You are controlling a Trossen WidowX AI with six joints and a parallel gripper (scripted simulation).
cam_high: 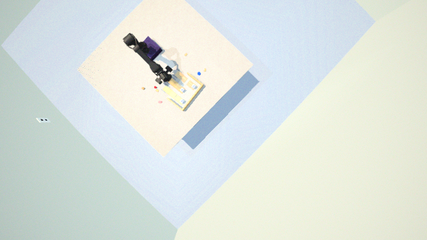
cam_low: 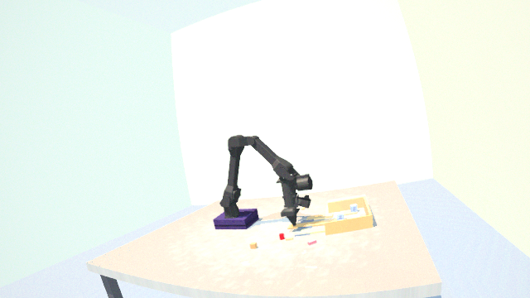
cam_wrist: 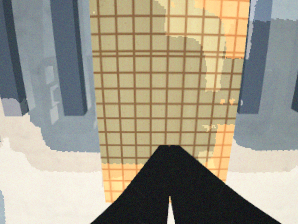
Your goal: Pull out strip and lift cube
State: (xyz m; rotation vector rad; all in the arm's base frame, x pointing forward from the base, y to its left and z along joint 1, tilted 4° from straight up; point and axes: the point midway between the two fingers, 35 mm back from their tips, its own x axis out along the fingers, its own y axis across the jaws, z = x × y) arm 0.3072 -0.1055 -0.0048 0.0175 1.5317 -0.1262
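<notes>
Now: gripper tip 40 mm past the red piece, 140 mm to the left of it and 10 mm below it. From my gripper tip the other things lie so: pink piece (80 mm ahead, 240 mm to the right).
</notes>
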